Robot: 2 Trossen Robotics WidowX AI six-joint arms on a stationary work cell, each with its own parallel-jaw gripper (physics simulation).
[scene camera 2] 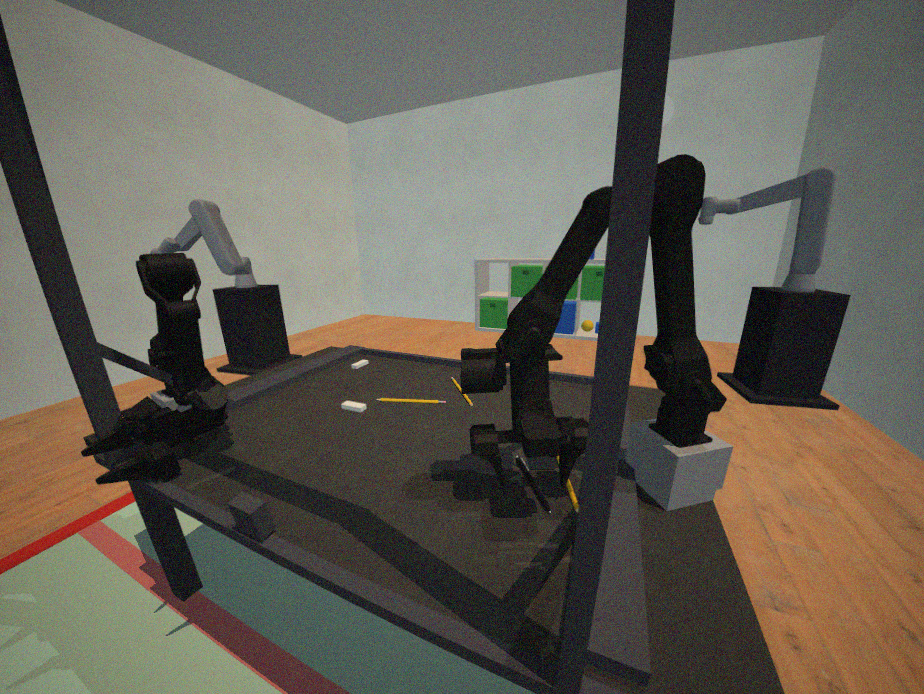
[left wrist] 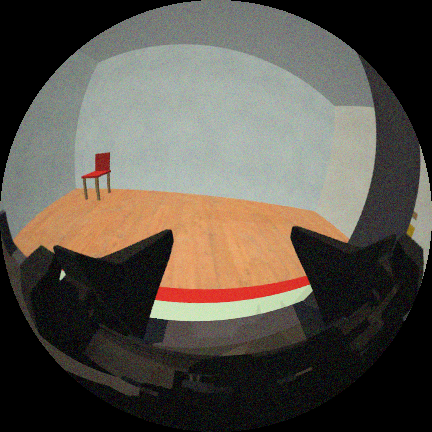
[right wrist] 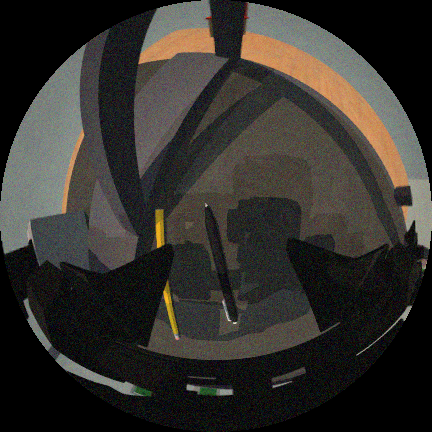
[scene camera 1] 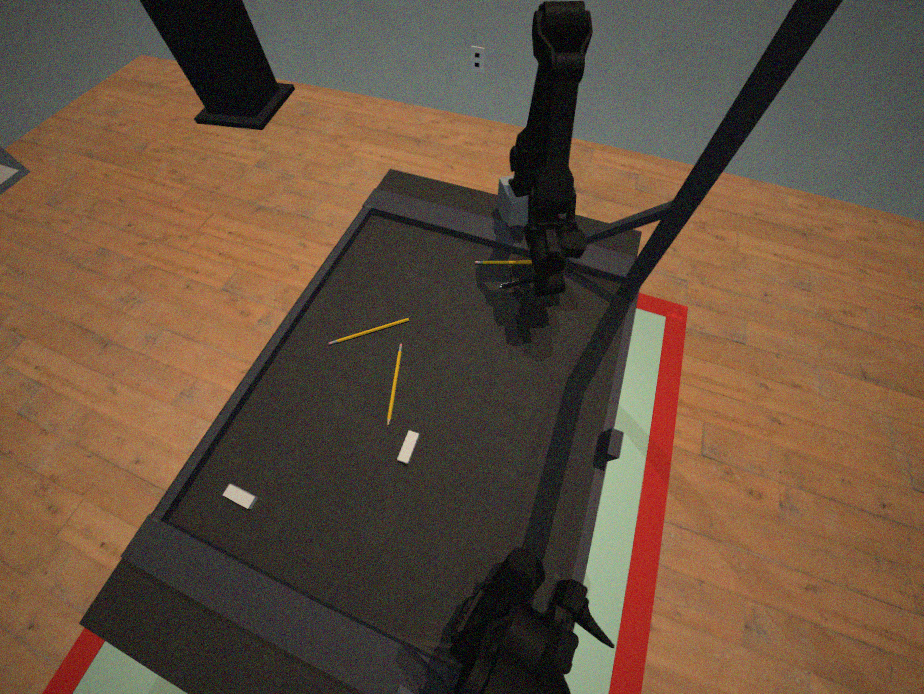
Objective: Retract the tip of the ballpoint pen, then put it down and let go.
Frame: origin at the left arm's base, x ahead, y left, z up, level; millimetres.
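Where they show: left gripper, fingertip midpoint: [scene camera 2: 88, 467] [left wrist: 233, 234] [scene camera 1: 604, 681]; right gripper, fingertip midpoint: [scene camera 2: 533, 488] [right wrist: 231, 247]; right arm's base, origin of the base link: [scene camera 2: 679, 433] [right wrist: 36, 265] [scene camera 1: 523, 186].
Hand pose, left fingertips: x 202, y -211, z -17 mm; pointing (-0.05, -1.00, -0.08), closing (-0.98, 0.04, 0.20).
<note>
Things, the pixels of their top centre, and the offset from my left fingertips. Level surfaces: height alone.
- black ballpoint pen, middle of its top: [right wrist: 221, 281] [scene camera 2: 532, 478] [scene camera 1: 527, 279] dz -32, dx +639, dy +399 mm
- dark table, its level: dz -42 mm
- yellow pencil, middle of its top: [right wrist: 165, 297] [scene camera 2: 563, 467] [scene camera 1: 512, 261] dz -34, dx +676, dy +455 mm
The black ballpoint pen [scene camera 1: 515, 283] [scene camera 2: 534, 485] [right wrist: 218, 255] lies on the dark table [scene camera 1: 313, 448]. In the right wrist view its clip end is nearer the bottom and a small pale point shows at the upper end; whether the tip is out is too small to tell. My right gripper [scene camera 2: 533, 487] [right wrist: 231, 247] is open and empty low over the pen, its fingers apart on either side of it. In scene camera 1 the gripper hides part of the pen. My left gripper [scene camera 2: 92, 466] [left wrist: 233, 234] is open and empty at the table's edge, away from the pen.
A yellow pencil [scene camera 1: 501, 262] [scene camera 2: 572, 494] [right wrist: 159, 225] lies beside the pen, near one right finger. Two more pencils [scene camera 1: 370, 331] [scene camera 1: 395, 384] and two white blocks [scene camera 1: 239, 496] [scene camera 1: 407, 446] lie farther off. A dark frame post [scene camera 2: 627, 224] stands close to the right arm.
</note>
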